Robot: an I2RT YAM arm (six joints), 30 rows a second.
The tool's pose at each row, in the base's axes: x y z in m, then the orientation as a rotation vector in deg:
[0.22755 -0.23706 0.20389 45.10 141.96 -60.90]
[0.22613 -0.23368 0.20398 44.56 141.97 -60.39]
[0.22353 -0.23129 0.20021 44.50 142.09 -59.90]
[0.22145 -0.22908 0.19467 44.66 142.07 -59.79]
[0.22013 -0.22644 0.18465 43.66 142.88 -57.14]
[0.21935 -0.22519 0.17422 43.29 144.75 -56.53]
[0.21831 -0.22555 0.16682 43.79 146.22 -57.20]
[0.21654 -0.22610 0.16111 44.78 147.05 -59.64]
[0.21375 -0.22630 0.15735 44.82 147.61 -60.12]
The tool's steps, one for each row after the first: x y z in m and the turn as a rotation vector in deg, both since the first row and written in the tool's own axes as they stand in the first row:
[0.00229 0.00101 -0.00268 -0.46 -0.30 -0.16]
[0.00707 0.00290 -0.00215 -0.82 -0.28 -0.13]
[0.01224 0.00599 -0.00027 -0.87 -0.23 -0.01]
[0.01919 0.01228 0.00435 -2.96 -0.29 -0.30]
[0.02541 0.01834 0.01031 -3.51 1.00 -1.27]
[0.02977 0.02163 0.01542 -2.98 2.49 -1.88]
[0.03380 0.02344 0.01949 -1.12 3.83 -2.35]
[0.03780 0.02373 0.02191 -0.79 4.35 -2.71]

